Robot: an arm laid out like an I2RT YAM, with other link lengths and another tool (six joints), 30 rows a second.
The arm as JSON. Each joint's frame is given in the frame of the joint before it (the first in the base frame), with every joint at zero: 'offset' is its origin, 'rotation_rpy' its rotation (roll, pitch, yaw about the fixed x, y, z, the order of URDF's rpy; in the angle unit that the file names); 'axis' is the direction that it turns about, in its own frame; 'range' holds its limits. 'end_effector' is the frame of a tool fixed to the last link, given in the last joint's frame.
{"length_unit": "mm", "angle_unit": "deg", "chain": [
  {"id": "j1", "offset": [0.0, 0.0, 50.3], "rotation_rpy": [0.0, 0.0, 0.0], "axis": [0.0, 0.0, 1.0], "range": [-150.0, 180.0]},
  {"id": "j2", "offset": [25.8, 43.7, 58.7], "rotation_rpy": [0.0, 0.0, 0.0], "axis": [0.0, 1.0, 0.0], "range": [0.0, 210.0]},
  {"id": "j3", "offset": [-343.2, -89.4, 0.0], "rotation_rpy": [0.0, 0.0, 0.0], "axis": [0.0, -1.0, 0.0], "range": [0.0, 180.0]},
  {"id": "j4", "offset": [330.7, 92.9, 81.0], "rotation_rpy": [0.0, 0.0, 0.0], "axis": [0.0, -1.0, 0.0], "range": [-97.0, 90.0]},
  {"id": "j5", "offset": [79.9, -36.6, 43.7], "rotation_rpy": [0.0, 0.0, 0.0], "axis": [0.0, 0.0, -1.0], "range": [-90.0, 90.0]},
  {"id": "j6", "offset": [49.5, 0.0, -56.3], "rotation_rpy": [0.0, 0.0, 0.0], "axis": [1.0, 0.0, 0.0], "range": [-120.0, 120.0]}
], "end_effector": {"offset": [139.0, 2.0, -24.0], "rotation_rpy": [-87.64, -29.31, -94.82]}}
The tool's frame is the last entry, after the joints.
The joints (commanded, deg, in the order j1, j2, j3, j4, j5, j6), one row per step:
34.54, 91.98, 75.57, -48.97, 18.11, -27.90
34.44, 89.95, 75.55, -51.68, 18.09, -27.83
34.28, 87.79, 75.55, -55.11, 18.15, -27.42
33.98, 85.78, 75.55, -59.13, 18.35, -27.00
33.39, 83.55, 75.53, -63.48, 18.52, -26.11
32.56, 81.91, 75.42, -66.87, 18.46, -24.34
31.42, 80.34, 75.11, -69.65, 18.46, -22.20
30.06, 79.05, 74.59, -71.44, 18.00, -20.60
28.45, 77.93, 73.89, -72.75, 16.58, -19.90
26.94, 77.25, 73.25, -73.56, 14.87, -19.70
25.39, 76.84, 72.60, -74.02, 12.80, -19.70
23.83, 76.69, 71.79, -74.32, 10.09, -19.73
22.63, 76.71, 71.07, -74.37, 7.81, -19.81
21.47, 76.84, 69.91, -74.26, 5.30, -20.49
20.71, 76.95, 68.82, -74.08, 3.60, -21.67
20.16, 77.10, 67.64, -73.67, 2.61, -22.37
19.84, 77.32, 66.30, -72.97, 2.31, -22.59
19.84, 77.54, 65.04, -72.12, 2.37, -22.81
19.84, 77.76, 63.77, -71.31, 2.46, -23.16
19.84, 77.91, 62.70, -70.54, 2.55, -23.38
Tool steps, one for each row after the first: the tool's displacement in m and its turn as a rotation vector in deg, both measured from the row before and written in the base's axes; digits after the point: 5 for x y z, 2 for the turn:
-0.01192, -0.00903, 0.01121, -0.35, 0.58, -0.15
-0.01481, -0.01162, 0.01104, -0.56, 1.00, -0.54
-0.01657, -0.01437, 0.00923, -1.09, 1.53, -0.74
-0.01812, -0.01709, 0.00992, -0.93, 1.61, -1.44
-0.01439, -0.01462, 0.00601, -0.23, 1.40, -2.41
-0.01242, -0.01492, 0.00467, 0.02, 1.01, -3.09
-0.00923, -0.01226, 0.00185, 0.45, 0.87, -2.71
-0.00851, -0.00968, -0.00088, 1.01, 1.35, -1.92
-0.00616, -0.00632, -0.00263, 1.18, 1.43, -1.32
-0.00472, -0.00418, -0.00400, 1.51, 1.52, -1.12
-0.00493, -0.00169, -0.00636, 2.01, 1.98, -1.00
-0.00337, -0.00021, -0.00588, 1.73, 1.62, -0.71
-0.00431, 0.00037, -0.00875, 1.72, 2.05, -0.08
-0.00353, -0.00003, -0.00757, 1.01, 1.58, 0.65
-0.00262, -0.00075, -0.00792, 0.50, 1.21, 0.27
-0.00182, -0.00140, -0.00895, -0.04, 0.91, -0.07
-0.00117, -0.00073, -0.00838, -0.29, 0.57, 0.21
-0.00154, -0.00102, -0.00840, -0.35, 0.61, 0.34
-0.00111, -0.00081, -0.00692, -0.26, 0.40, 0.21

